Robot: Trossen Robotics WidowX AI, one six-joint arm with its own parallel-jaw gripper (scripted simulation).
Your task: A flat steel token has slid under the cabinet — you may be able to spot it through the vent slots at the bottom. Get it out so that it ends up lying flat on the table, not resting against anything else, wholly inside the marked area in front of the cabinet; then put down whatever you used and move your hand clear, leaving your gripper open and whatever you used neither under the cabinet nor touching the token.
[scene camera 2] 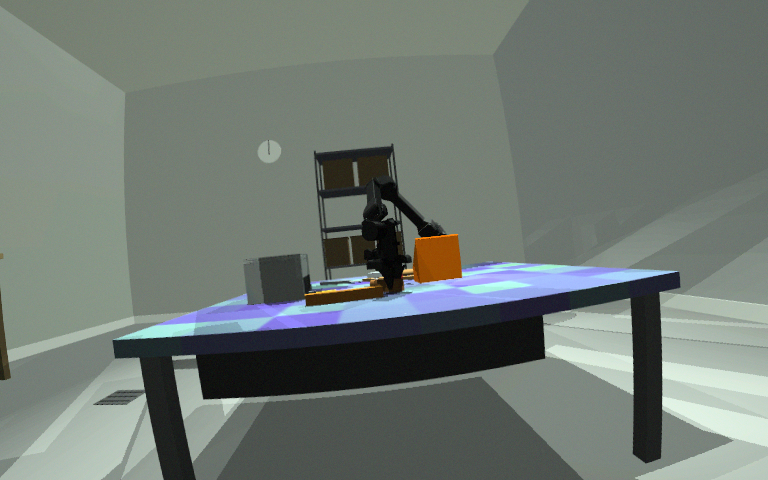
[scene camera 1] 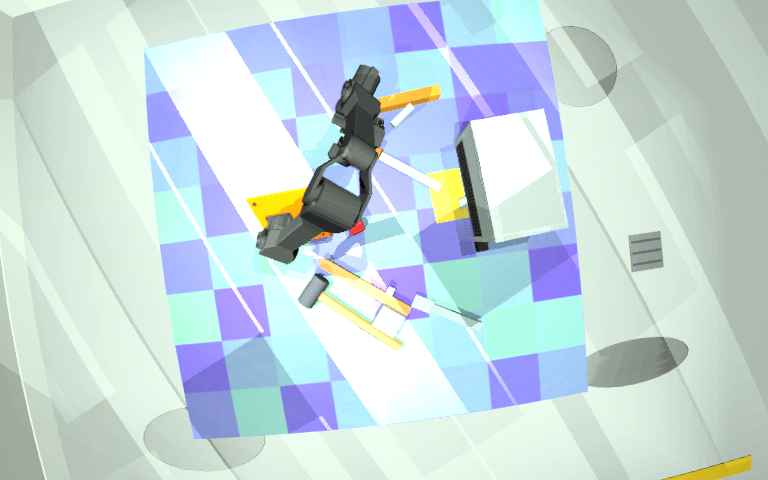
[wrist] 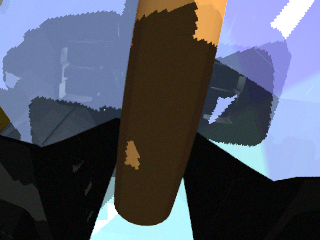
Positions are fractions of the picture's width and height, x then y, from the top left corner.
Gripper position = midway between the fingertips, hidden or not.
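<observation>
Visible: a hammer (scene camera 1: 0.41,0.61), a flat wooden stick (scene camera 1: 0.42,0.55) and a pale scraper (scene camera 1: 0.55,0.63). An orange stick (scene camera 2: 0.43,0.62) is visible too, also in scene camera 1 (scene camera 1: 0.56,0.19). The hammer is out of frame in the wrist view, and the flat wooden stick is out of frame in the wrist view. The gripper (scene camera 2: 0.51,0.60) is visible, also in the wrist view (wrist: 0.48,0.55).
</observation>
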